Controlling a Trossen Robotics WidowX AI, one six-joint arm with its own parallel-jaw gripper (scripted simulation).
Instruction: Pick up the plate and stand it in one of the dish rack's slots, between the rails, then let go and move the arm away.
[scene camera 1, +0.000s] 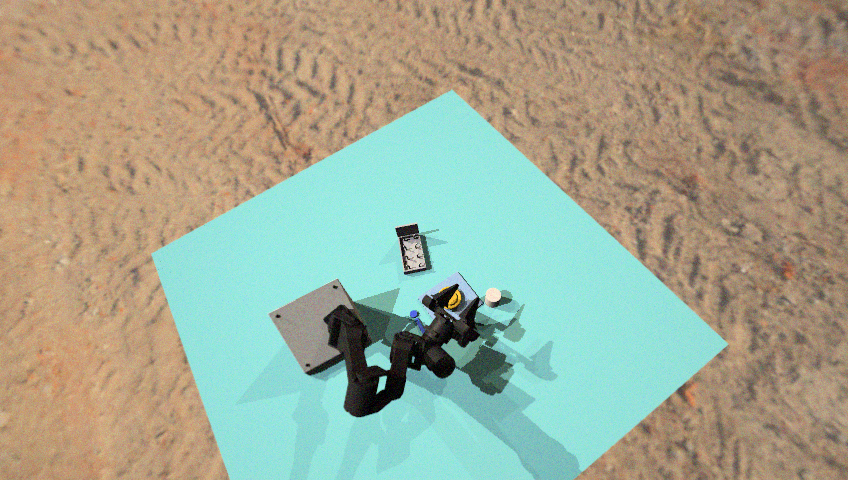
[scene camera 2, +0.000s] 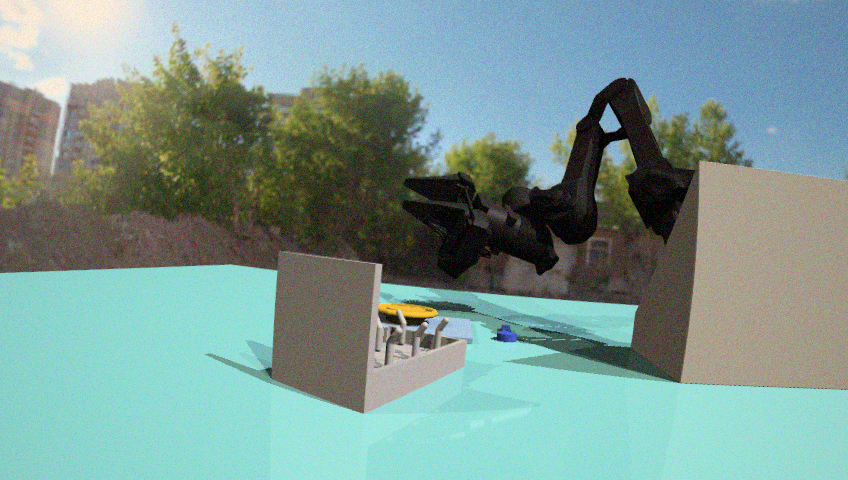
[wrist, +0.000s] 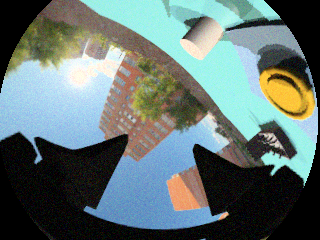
My gripper (scene camera 2: 404, 191) is open, with nothing in its grasp. I also see a yellow plate (scene camera 2: 414, 314), a dish rack (scene camera 2: 328, 341), a cup (wrist: 203, 36) and a pale blue mat (scene camera 2: 457, 328).
The yellow plate shows as well in the wrist view (wrist: 279, 84). The dish rack also shows in scene camera 1 (scene camera 1: 412, 256) and in the wrist view (wrist: 273, 139). My gripper also shows in scene camera 1 (scene camera 1: 468, 290) and in the wrist view (wrist: 162, 143). Scene camera 2 does not show the cup, which is hidden by the dish rack.
